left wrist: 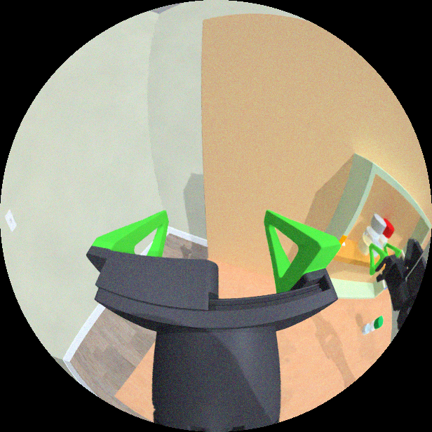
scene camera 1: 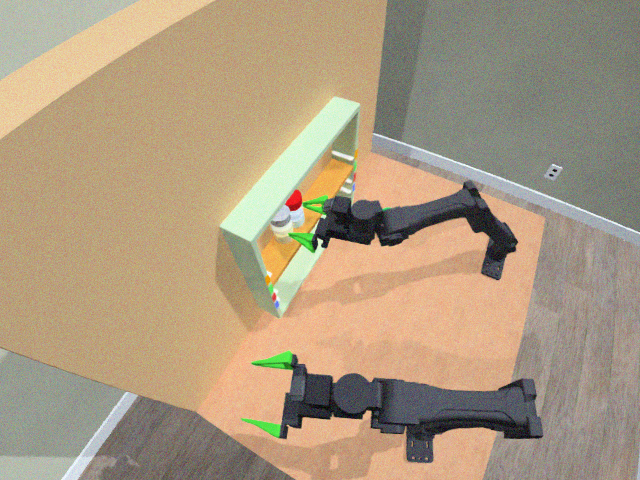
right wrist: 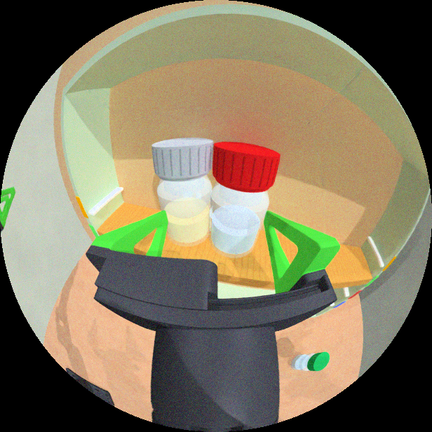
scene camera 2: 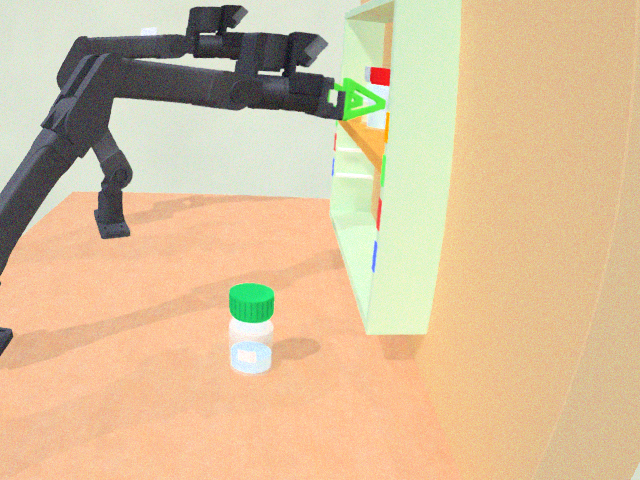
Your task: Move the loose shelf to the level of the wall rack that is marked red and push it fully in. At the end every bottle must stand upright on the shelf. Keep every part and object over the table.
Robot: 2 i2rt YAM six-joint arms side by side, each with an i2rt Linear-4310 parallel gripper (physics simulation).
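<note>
The orange loose shelf (scene camera 1: 333, 178) (scene camera 2: 361, 135) (right wrist: 352, 262) lies in the green wall rack (scene camera 1: 289, 170) (scene camera 2: 413, 180) (left wrist: 357, 288) at the green mark, above the red one. A grey-capped bottle (scene camera 1: 281, 224) (right wrist: 183, 162) and a red-capped bottle (scene camera 1: 294, 206) (left wrist: 388, 228) (right wrist: 245, 167) stand upright on it, side by side. My right gripper (scene camera 1: 296, 220) (scene camera 2: 374, 102) (right wrist: 215, 215) is open and empty at the rack's front, its fingertips before the bottles' lower halves. My left gripper (scene camera 1: 247, 391) (left wrist: 215, 215) is open and empty, away from the rack; its fingers are hidden in scene camera 2.
A green-capped bottle (scene camera 2: 251, 330) (left wrist: 372, 325) (right wrist: 310, 361) stands upright on the table (scene camera 2: 155, 423), in front of the rack. White ledges show above and below the shelf. The tan wall panel (scene camera 1: 155, 206) rises behind the rack. In scene camera 2 the arms overlap.
</note>
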